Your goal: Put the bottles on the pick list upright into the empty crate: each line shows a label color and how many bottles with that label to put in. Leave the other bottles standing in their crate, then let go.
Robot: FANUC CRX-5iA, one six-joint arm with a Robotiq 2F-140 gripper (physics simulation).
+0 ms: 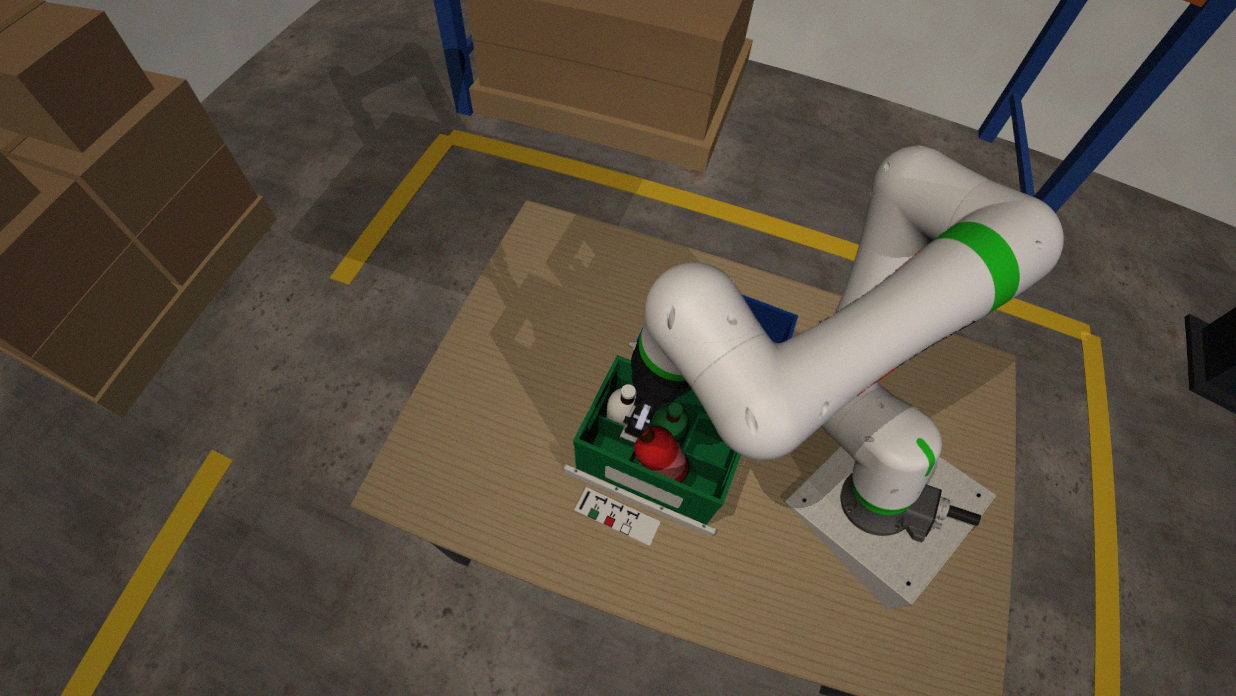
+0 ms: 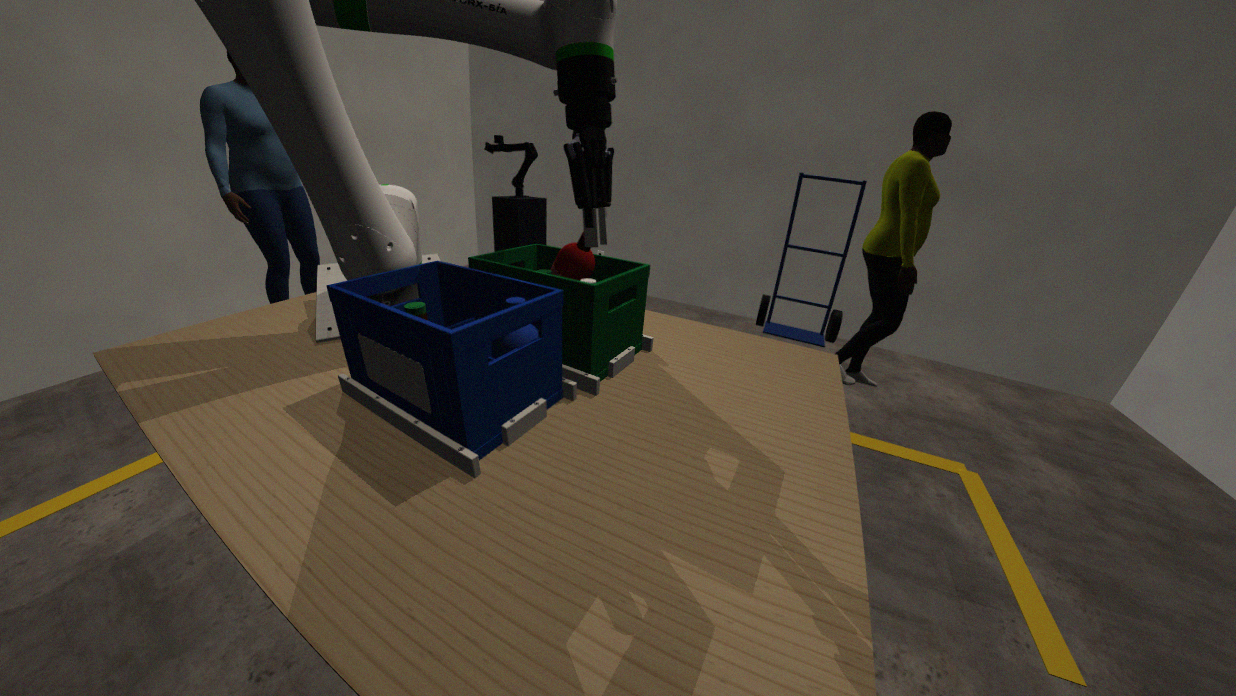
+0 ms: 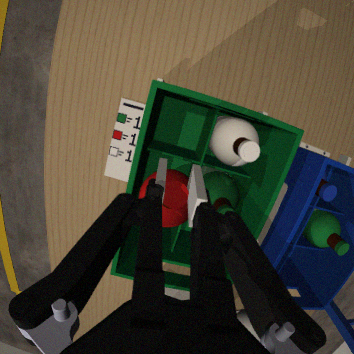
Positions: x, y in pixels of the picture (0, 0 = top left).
Scene:
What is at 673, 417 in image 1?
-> A green bottle.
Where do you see a red bottle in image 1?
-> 657, 449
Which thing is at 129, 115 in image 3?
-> A pick list.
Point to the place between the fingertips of the gripper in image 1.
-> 631, 428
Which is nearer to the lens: the red bottle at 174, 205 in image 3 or the white bottle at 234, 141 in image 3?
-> The red bottle.

